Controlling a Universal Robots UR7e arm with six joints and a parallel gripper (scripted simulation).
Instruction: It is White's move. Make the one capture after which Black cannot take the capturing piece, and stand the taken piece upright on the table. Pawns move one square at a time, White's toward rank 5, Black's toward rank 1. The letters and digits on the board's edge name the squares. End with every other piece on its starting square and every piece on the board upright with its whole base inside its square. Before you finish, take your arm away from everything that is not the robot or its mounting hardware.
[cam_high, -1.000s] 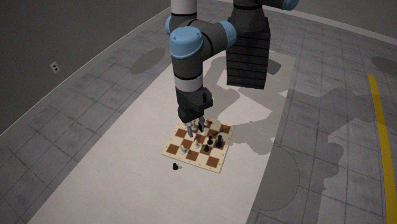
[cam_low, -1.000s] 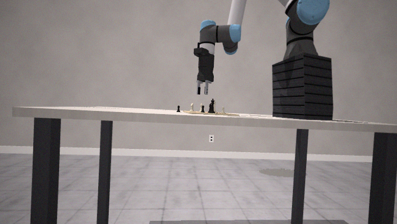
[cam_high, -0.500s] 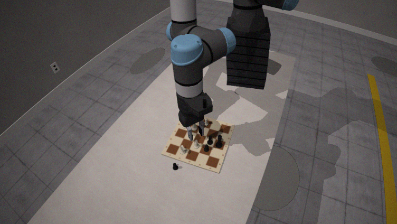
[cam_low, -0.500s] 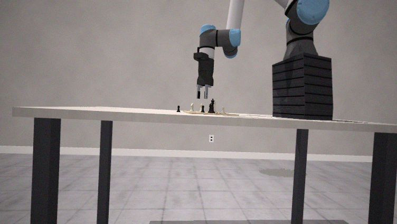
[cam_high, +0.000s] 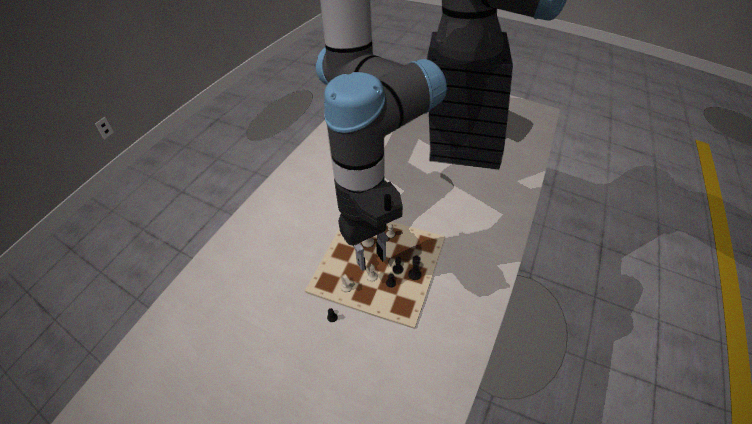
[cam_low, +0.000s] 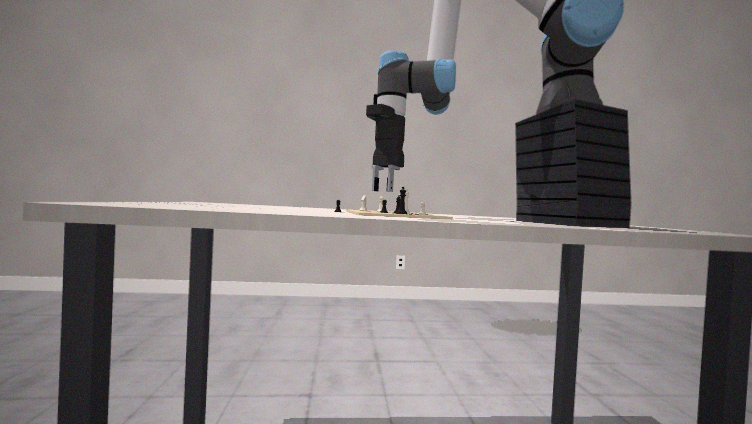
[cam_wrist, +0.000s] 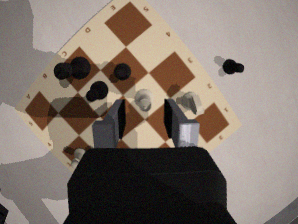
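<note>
My gripper is now 30 mm past the chessboard and 70 mm above it. Also, from my hand: black king (30 mm behind, 80 mm to the left, 40 mm below).
</note>
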